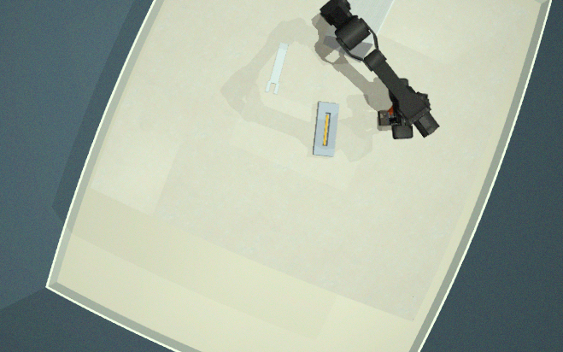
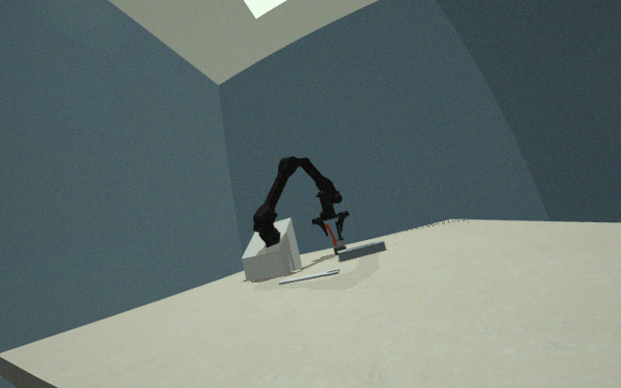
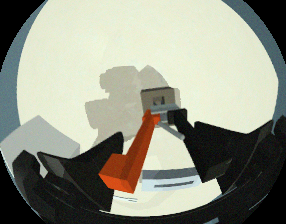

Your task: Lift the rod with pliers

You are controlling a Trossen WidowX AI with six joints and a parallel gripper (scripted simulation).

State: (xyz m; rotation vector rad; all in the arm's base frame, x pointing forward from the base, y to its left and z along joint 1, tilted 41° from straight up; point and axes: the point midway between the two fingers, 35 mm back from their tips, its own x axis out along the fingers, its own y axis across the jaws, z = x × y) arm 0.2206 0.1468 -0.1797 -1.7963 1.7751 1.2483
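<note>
Now: gripper tip 190 mm to the left of the grey channel block, 110 mm short of it and 80 mm above it. Round my gripper tip: orange handle 10 mm to the right, 10 mm behind; thin yellow rod 190 mm to the right, 110 mm ahead, 90 mm below; holster 90 mm below, 10 mm ahead.
</note>
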